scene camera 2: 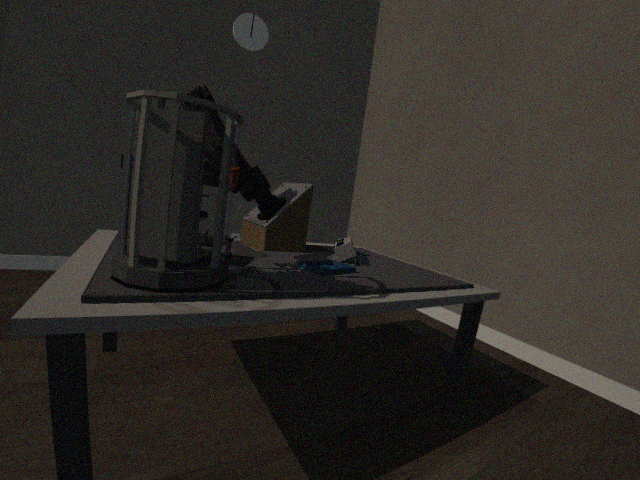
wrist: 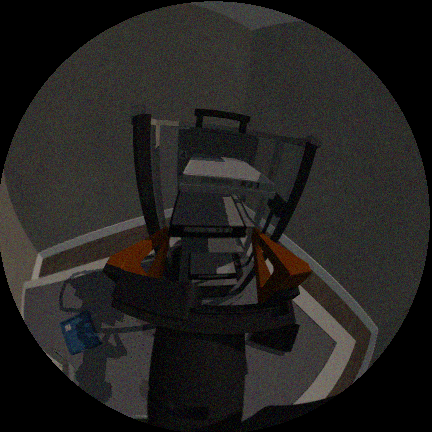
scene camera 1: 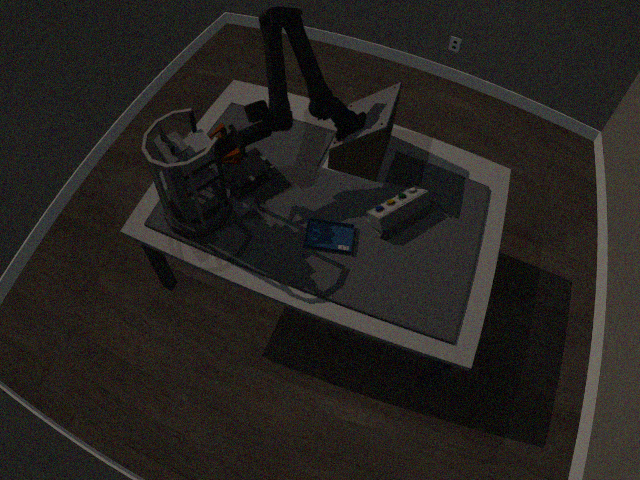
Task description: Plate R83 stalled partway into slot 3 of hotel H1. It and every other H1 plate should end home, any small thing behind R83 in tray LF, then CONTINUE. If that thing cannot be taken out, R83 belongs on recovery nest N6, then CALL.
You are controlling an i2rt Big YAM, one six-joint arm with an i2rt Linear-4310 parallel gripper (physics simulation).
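Where they show: gripper, between the fingertips: point(wrist: 209, 231) point(scene camera 1: 210, 152); arm's base, origin of its link: point(scene camera 2: 273, 210) point(scene camera 1: 352, 127).
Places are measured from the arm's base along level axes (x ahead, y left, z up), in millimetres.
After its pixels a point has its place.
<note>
The hotel cage with upright posts point(scene camera 1: 180, 164) @(x 472, y -415, z 219 mm) point(scene camera 2: 136, 180) @(x 438, y -562, z 53 mm) point(wrist: 143, 175) @(x 349, y -353, z 156 mm) stands at the table's left. In the wrist view, a pale plate point(wrist: 220, 170) @(x 317, y -415, z 158 mm) sits highest, a dark plate point(wrist: 207, 210) @(x 331, y -417, z 105 mm) sits below it, and another dark plate point(wrist: 214, 265) @(x 311, y -427, z -2 mm) is lower. Their labels cannot be read, so I cannot tell which is R83. My gripper point(scene camera 1: 223, 143) point(wrist: 209, 231) @(x 311, y -403, z 95 mm) is open and empty at the cage's open side, its orange fingers spread below the upper dark plate's front edge. A blue tray point(scene camera 1: 329, 237) @(x 375, y 6, z -150 mm) point(scene camera 2: 328, 267) @(x 355, y 24, z -149 mm) point(wrist: 80, 332) lies on the mat. Any small thing behind the plates is hidden.
A sloped box with wooden sides point(scene camera 1: 356, 155) @(x 85, y 34, z -52 mm) point(scene camera 2: 289, 222) @(x 84, y 31, z -37 mm) stands at the back, under the arm's base. A pale button box point(scene camera 1: 398, 206) @(x 250, y 207, z -72 mm) point(scene camera 2: 344, 250) @(x 303, y 137, z -102 mm) stands right of the tray. A dark fixture point(scene camera 1: 258, 175) @(x 227, y -278, z -92 mm) lies below the gripper, beside the cage. The light is dim.
</note>
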